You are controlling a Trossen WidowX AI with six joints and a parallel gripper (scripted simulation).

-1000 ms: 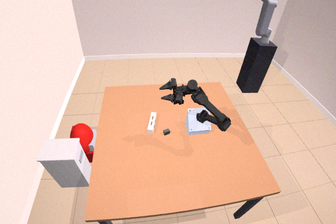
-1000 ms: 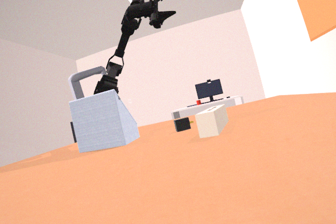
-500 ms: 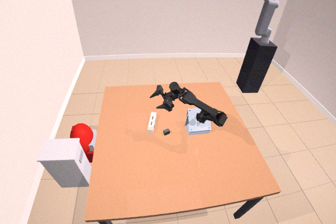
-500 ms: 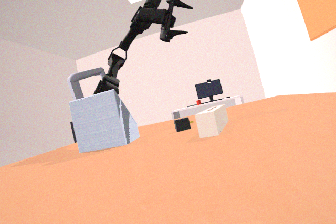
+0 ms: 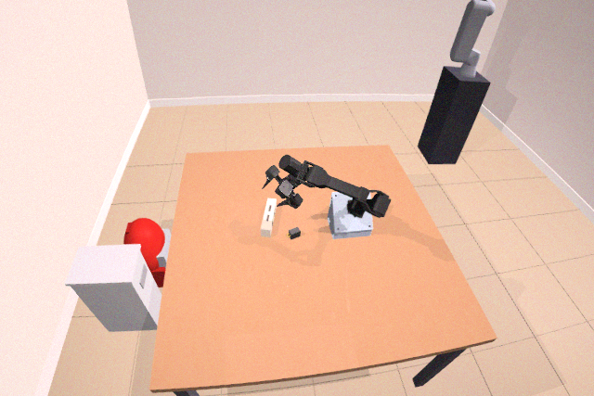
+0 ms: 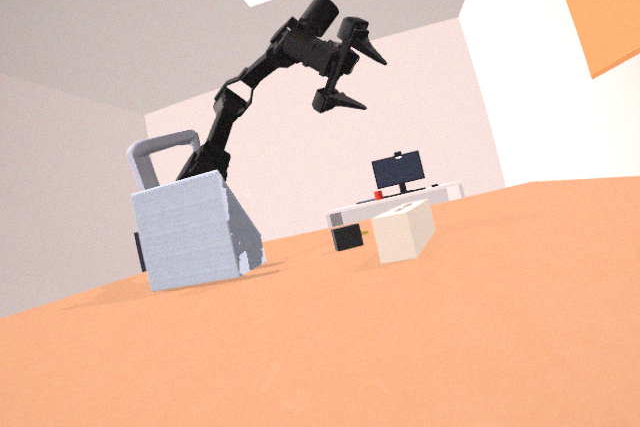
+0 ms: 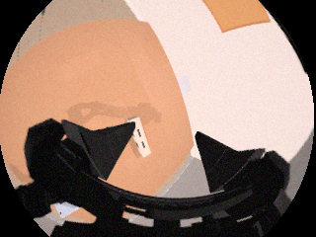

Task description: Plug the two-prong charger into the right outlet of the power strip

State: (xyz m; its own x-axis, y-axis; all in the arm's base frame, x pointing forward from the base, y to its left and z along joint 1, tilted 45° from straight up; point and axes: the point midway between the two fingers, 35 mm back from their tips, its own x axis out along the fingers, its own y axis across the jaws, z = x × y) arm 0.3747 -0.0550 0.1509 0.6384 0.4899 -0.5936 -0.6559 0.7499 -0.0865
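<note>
Right now the two-prong charger is 100 mm behind my gripper tip, 10 mm to the right of it and 250 mm below it.
</note>
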